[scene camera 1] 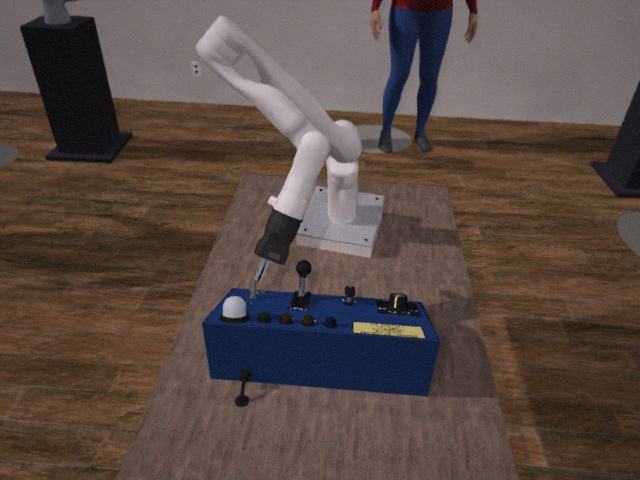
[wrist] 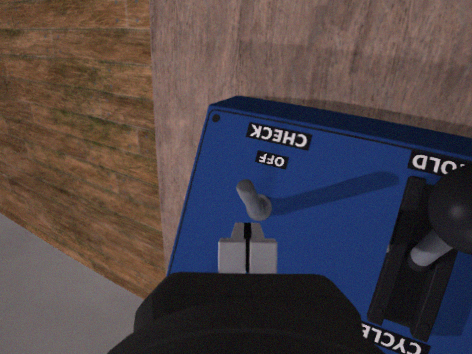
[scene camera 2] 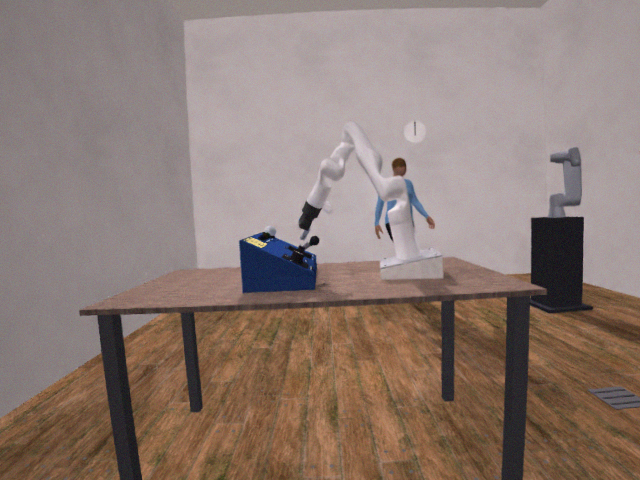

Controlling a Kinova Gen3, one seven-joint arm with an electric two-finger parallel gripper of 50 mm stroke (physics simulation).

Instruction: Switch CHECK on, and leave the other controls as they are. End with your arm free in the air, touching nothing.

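Frame: origin at the arm's base, x back, y right, z up, level; centimetres.
Seen in the pictures: gripper, between the fingertips: (scene camera 1: 257, 280) (wrist: 247, 239) (scene camera 2: 302, 239); arm's base, origin of its link: (scene camera 1: 342, 214) (scene camera 2: 408, 257).
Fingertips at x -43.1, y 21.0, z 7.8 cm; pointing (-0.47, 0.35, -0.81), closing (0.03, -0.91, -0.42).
Offsets run from my fingertips to a thing's top centre. "spot": to the spot under its first point.
The CHECK toggle @(dx +1.0, dy +1.3, dz -1.4 cm) (scene camera 1: 252, 292) (wrist: 253, 201) is a short grey lever on the sloping top of the blue console (scene camera 1: 320, 359) (scene camera 2: 276, 271) (wrist: 320, 240). In the wrist view its tip leans toward the OFF label @(spot: dx +2.7, dy +1.2, dz -6.9 cm) (wrist: 271, 160), below the CHECK label @(dx +4.6, dy +1.1, dz -7.5 cm) (wrist: 278, 136). My gripper (scene camera 1: 257, 279) (scene camera 2: 303, 237) (wrist: 247, 239) is shut and empty. Its fingertips are right by the toggle, on the side away from the OFF label in the wrist view. Whether they touch the toggle cannot be told. An ON label does not show in the wrist view.
A black ball-topped lever @(dx +5.5, dy -10.9, dz +2.0 cm) (scene camera 1: 303, 267) (scene camera 2: 313, 240) (wrist: 457, 210) stands beside the toggle. A white dome @(spot: dx -16.2, dy +2.4, dz +6.1 cm) (scene camera 1: 234, 307), a green button @(spot: dx -16.1, dy -3.8, dz +3.7 cm) (scene camera 1: 264, 316), a blue button @(spot: dx -16.7, dy -17.9, dz +3.8 cm) (scene camera 1: 329, 321), a small black-topped switch @(dx -1.1, dy -22.7, dz -0.6 cm) (scene camera 1: 349, 292) and a rotary knob @(dx -1.4, dy -34.7, dz -1.3 cm) (scene camera 1: 398, 301) are also on the console. A dark stalk @(spot: dx -23.1, dy +0.7, dz -11.4 cm) (scene camera 1: 242, 387) is in front.
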